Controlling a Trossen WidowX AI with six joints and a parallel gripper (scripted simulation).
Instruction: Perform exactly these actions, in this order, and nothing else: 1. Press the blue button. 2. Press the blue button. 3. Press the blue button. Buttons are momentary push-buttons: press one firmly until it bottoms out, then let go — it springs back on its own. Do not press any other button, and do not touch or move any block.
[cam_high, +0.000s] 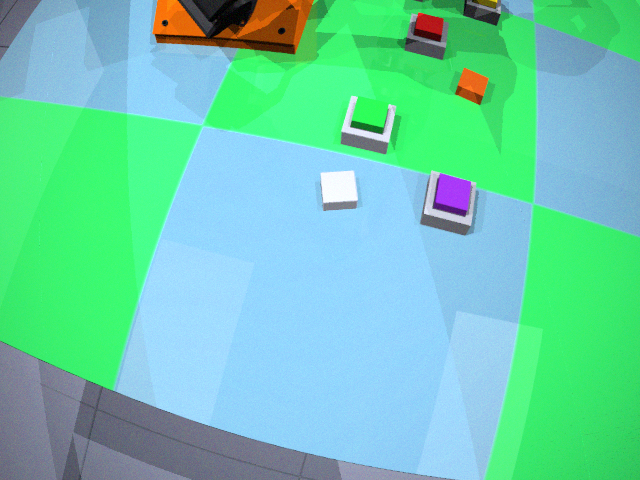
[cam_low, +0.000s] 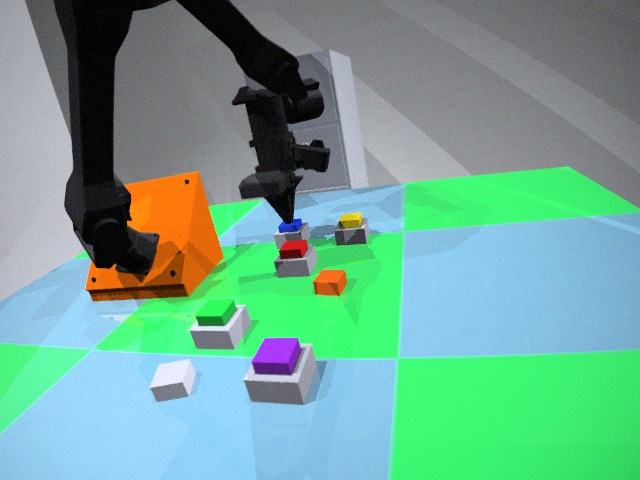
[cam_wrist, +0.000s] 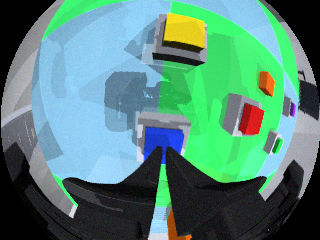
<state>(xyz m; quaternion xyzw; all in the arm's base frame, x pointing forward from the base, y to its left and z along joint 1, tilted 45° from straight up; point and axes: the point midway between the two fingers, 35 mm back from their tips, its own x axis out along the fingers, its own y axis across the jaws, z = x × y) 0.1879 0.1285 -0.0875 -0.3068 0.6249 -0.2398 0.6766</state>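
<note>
My gripper tip is 10 mm above the blue button. Also, from my gripper tip: red button: 100 mm to the right, 40 mm ahead; yellow button: 110 mm ahead; orange block: 160 mm to the right, 110 mm ahead, 30 mm below.
</note>
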